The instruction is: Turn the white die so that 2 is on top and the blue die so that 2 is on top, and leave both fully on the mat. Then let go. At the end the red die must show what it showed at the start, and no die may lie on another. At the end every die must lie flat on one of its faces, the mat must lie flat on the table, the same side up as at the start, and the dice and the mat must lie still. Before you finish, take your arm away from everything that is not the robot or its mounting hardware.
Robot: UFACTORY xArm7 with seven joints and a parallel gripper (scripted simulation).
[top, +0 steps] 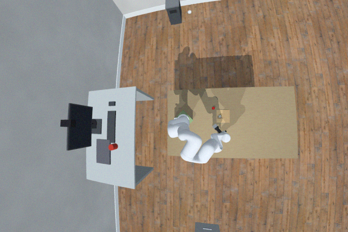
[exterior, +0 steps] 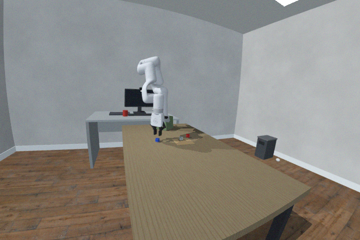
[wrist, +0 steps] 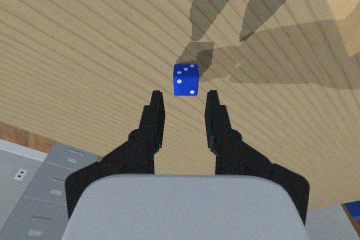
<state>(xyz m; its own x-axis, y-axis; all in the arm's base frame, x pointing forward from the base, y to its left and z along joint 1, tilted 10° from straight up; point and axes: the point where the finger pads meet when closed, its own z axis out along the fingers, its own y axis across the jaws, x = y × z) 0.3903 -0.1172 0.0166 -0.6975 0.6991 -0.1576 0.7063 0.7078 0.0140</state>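
Now: hand 60 mm above the blue die. Also, from my hand: red die: 280 mm to the left, 80 mm behind, 60 mm below; white die: 190 mm to the left, 50 mm below, 10 mm behind; tan mat: 200 mm to the left, 70 mm below, 30 mm ahead.
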